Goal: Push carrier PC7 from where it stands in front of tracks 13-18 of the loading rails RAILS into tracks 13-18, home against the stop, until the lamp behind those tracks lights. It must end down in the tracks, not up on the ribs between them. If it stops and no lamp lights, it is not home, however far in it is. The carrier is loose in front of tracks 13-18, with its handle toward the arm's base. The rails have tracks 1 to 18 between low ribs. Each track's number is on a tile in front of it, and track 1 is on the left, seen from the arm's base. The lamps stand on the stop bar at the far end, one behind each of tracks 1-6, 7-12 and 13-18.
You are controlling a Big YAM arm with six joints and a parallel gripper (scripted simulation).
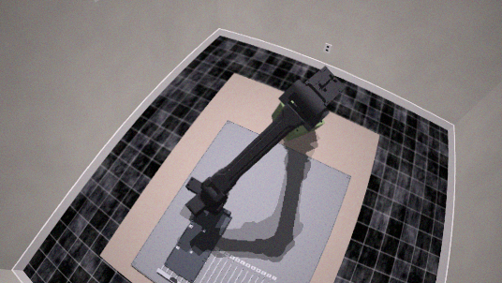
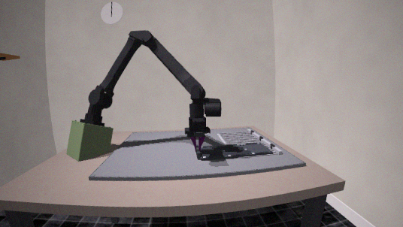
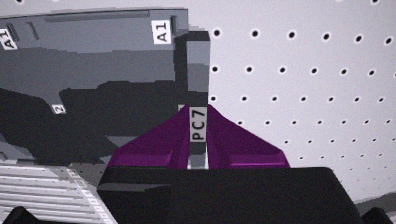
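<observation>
Now: hand 160 mm short of the carrier PC7, 10 mm to the right of it and 10 mm above it.
</observation>
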